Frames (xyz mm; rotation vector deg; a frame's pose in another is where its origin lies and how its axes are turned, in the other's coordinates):
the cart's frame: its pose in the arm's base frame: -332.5 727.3 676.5 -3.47 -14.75 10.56
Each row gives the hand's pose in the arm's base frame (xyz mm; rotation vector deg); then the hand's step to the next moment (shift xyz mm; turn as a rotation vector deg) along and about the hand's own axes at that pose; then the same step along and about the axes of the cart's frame.
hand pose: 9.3 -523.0 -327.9 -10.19 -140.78 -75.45
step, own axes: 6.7 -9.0 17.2 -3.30 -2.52 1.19
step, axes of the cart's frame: -13.8 12.0 -9.3 1.02 -0.31 -4.18
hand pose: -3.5 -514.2 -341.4 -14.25 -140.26 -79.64
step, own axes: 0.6 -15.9 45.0 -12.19 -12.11 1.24
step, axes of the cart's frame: -15.7 35.1 -28.3 2.57 -5.10 -16.26
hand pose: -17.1 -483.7 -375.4 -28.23 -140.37 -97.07
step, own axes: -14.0 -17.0 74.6 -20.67 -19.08 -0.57
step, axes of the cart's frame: 13.1 61.3 -46.0 4.79 -10.85 -25.51
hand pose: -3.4 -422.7 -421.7 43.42 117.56 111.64
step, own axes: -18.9 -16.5 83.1 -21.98 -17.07 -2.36
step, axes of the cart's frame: 55.1 54.7 -38.7 5.48 -13.30 -23.94
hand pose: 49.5 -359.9 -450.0 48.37 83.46 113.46
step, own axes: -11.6 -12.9 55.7 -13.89 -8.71 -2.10
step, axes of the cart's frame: 52.7 20.8 -13.8 3.20 -9.39 -13.22
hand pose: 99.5 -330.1 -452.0 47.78 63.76 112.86
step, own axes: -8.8 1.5 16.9 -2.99 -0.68 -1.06
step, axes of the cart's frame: 18.5 -4.2 1.9 -0.01 -2.64 -1.88
